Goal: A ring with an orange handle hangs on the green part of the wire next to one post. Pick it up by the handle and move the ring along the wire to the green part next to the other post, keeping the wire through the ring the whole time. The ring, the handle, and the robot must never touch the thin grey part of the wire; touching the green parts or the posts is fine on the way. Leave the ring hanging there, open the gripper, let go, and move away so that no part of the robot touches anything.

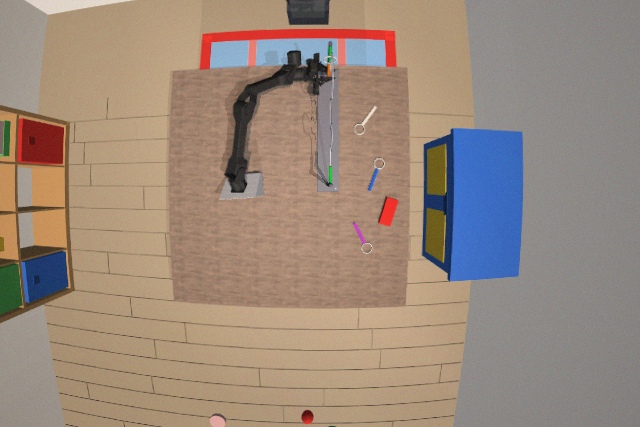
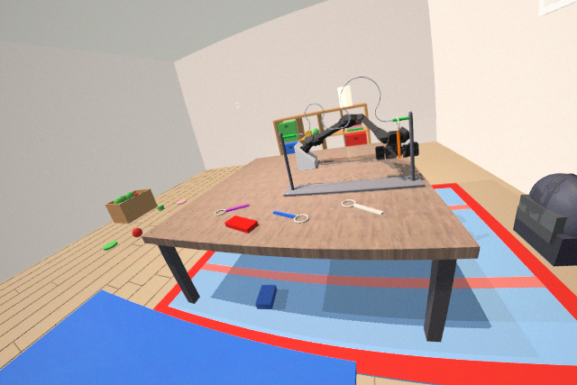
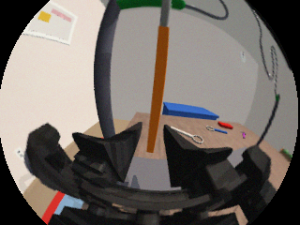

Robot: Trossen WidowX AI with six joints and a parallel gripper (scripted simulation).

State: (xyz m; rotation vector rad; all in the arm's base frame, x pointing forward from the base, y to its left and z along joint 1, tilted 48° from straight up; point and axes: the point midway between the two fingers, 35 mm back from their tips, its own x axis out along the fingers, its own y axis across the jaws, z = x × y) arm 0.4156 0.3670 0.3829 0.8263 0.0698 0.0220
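Now: gripper tip 3 cm past the orange-handled ring and 9 cm below it. From my gripper tip the other things lie so: red block: 28 cm ahead, 66 cm to the right, 13 cm below; white-handled ring: 16 cm ahead, 19 cm to the right, 14 cm below; blue-handled ring: 22 cm ahead, 45 cm to the right, 14 cm below.
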